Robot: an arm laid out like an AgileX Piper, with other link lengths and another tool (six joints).
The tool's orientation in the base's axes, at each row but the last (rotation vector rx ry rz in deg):
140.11 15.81 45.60
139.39 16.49 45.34
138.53 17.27 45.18
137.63 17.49 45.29
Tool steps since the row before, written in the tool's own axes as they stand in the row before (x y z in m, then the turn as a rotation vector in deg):
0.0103 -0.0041 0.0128 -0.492 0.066 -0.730
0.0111 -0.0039 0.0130 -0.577 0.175 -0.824
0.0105 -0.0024 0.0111 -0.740 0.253 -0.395
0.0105 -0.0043 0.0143 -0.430 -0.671 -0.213
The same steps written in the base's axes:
0.0158 0.0014 -0.0060 -0.828 0.093 0.292
0.0165 0.0014 -0.0057 -0.949 0.015 0.377
0.0150 0.0009 -0.0038 -0.820 -0.303 0.062
0.0168 0.0009 -0.0070 -0.493 0.473 -0.462

